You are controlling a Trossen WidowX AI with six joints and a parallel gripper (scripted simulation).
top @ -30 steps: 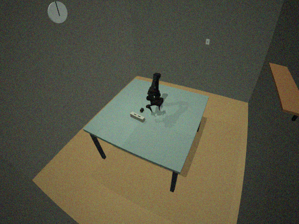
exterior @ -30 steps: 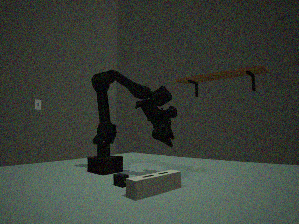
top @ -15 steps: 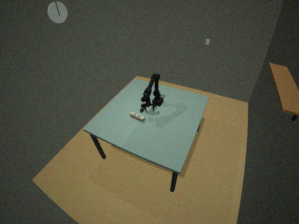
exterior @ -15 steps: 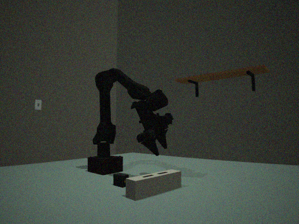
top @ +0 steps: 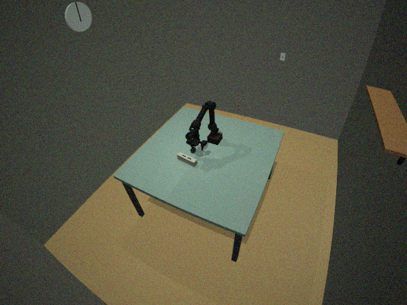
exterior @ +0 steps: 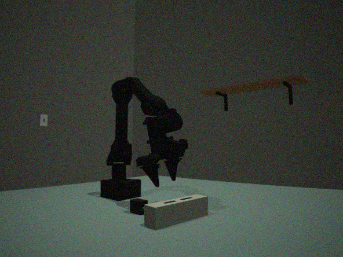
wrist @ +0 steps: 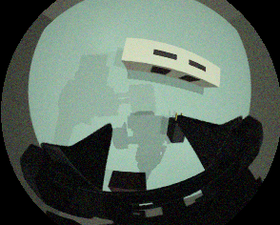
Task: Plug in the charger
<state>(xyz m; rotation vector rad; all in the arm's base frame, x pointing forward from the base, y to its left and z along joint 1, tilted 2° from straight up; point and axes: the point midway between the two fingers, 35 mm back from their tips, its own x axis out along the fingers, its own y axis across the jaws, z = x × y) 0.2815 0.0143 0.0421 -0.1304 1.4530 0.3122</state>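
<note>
The black two-prong charger lies 8 cm to the right of my gripper tip, 7 cm below it and 1 cm behind it.
</note>
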